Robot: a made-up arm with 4 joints.
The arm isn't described. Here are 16 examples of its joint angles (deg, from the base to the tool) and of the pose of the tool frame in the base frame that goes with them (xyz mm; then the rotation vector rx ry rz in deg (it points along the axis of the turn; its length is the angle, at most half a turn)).
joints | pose
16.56 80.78 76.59 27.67 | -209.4 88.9 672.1 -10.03 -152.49 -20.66
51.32 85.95 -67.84 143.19 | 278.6 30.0 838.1 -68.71 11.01 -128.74
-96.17 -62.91 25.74 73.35 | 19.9 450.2 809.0 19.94 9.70 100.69
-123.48 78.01 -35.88 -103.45 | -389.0 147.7 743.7 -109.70 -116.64 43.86
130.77 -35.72 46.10 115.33 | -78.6 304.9 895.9 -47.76 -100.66 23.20
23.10 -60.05 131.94 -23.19 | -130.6 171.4 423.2 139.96 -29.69 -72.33
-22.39 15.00 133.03 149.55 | 138.7 -150.4 581.2 -51.93 114.30 -51.91
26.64 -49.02 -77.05 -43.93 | -268.4 2.1 1213.5 -26.51 -11.81 -84.22
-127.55 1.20 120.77 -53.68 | 195.3 228.4 1030.5 81.90 -5.60 145.80
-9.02 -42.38 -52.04 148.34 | -89.1 258.7 978.9 5.91 10.98 74.97
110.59 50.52 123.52 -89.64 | -282.8 287.4 698.2 -93.49 -17.97 127.25
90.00 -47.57 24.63 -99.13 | 231.3 187.0 616.7 -93.12 112.22 38.06
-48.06 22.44 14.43 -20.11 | -320.6 228.6 857.0 -56.25 -111.67 -65.15
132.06 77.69 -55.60 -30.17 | 31.4 -110.8 284.1 25.60 96.41 -6.09
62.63 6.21 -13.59 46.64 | 117.6 187.4 1124.6 -84.73 -48.26 -64.79
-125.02 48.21 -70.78 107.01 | -135.5 -90.2 569.6 146.44 -51.94 -82.87
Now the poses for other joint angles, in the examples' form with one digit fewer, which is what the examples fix.
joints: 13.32 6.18 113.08 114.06
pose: -138 -29 509 -9.5 158.2 -24.7
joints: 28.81 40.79 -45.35 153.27
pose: 86 131 973 31.7 37.3 150.8
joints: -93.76 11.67 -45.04 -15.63
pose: -337 -145 566 34.8 -125.9 -66.8
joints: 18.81 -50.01 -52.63 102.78
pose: -70 365 1037 45.4 41.4 104.7
